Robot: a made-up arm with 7 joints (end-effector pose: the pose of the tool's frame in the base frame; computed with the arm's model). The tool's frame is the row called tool.
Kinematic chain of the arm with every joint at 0, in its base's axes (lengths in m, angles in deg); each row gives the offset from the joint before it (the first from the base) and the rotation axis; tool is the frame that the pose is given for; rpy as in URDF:
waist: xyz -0.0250 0.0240 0.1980 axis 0 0.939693 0.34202
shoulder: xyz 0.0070 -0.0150 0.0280 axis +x
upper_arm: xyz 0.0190 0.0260 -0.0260 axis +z
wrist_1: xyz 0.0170 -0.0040 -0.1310 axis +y
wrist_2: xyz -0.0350 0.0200 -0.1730 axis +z
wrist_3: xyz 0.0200 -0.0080 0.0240 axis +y
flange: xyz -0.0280 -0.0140 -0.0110 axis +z
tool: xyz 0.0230 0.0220 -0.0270 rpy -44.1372 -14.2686 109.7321
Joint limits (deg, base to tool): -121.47..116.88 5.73..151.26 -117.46..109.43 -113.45..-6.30 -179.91..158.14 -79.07..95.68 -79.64..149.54
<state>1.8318 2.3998 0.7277 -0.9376 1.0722 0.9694 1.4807</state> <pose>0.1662 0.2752 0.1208 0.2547 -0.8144 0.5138 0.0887</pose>
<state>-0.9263 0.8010 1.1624 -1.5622 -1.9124 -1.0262 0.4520</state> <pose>0.1037 0.2469 0.3504 -0.0814 -0.8917 -0.3576 0.2653</pose>
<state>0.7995 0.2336 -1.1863 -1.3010 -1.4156 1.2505 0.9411</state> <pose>-0.0711 -0.0102 -0.0355 -0.2036 -0.5842 0.3034 0.7247</pose>
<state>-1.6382 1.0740 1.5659 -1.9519 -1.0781 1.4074 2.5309</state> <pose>-0.0217 0.2488 0.2794 0.0723 -0.4387 0.1855 0.8763</pose>
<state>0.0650 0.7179 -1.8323 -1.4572 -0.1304 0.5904 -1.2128</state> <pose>-0.0821 0.0345 -0.0365 -0.4798 0.1308 -0.5002 0.7089</pose>
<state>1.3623 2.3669 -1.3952 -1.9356 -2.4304 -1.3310 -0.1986</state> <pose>-0.0596 0.2550 0.2275 0.5540 -0.8218 0.0000 0.1336</pose>
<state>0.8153 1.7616 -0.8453 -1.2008 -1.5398 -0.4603 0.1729</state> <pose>-0.0220 0.3003 0.1023 -0.2778 0.3649 -0.2346 0.8571</pose>
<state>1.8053 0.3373 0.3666 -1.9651 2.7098 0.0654 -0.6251</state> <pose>-0.1684 0.2090 0.0772 -0.0296 0.5406 -0.7562 0.3676</pose>
